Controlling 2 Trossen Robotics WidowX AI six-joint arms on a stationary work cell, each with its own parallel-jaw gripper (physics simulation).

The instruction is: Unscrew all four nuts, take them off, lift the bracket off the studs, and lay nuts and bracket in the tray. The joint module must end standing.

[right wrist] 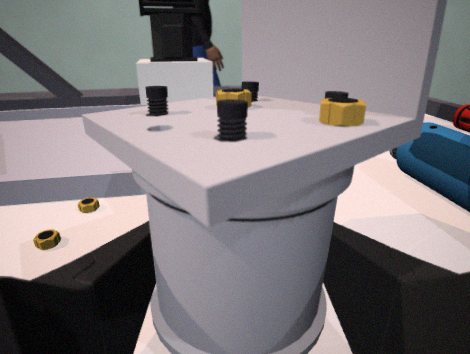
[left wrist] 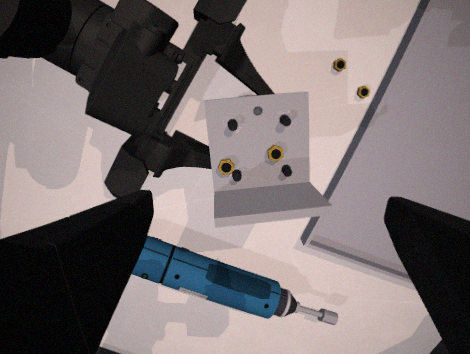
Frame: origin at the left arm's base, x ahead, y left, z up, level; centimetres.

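Where they show: left gripper, between the fingertips: (left wrist: 270, 205); right gripper, between the fingertips: (right wrist: 237, 229) (left wrist: 266, 142); left arm's base, origin of its link: (right wrist: 173, 60).
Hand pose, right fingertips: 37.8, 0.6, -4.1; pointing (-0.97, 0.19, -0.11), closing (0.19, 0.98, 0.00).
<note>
Each offset is from my right fingertips to the centre of the thing, as dx, dy, dz. "pt": to the spot under its first point.
The grey bracket @(+1.1, -0.2, +6.5) (left wrist: 257, 137) (right wrist: 187, 155) sits on the upright joint module @(+1.3, -0.2, +1.7) (right wrist: 240, 280), with four black studs through it. One loose nut @(+0.1, -0.2, +4.9) (left wrist: 275, 153) (right wrist: 233, 97) and another loose nut @(+2.9, +1.8, +5.1) (left wrist: 226, 166) (right wrist: 342, 111) lie on the plate beside studs. Two more nuts, one @(-3.9, -8.5, -2.0) (left wrist: 340, 64) and one @(-7.0, -7.2, -2.0) (left wrist: 363, 92), lie on the table near the tray @(-19.5, -12.1, -1.5) (left wrist: 410, 150) (right wrist: 65, 187); both also show at left in the right wrist view. My left gripper (left wrist: 270, 205) is open and empty above the bracket and driver. My right gripper (right wrist: 237, 229) is shut on the joint module, below the plate.
A blue driver @(-3.0, +15.1, -0.3) (left wrist: 215, 282) (right wrist: 440, 155) lies on the table beside the bracket, its socket tip towards the tray side. A red object @(pt -15.9, +30.2, -0.5) (right wrist: 464, 117) shows at the right edge. A white block @(-37.8, -0.6, +0.9) (right wrist: 175, 80) with a black device stands behind; a person is partly visible.
</note>
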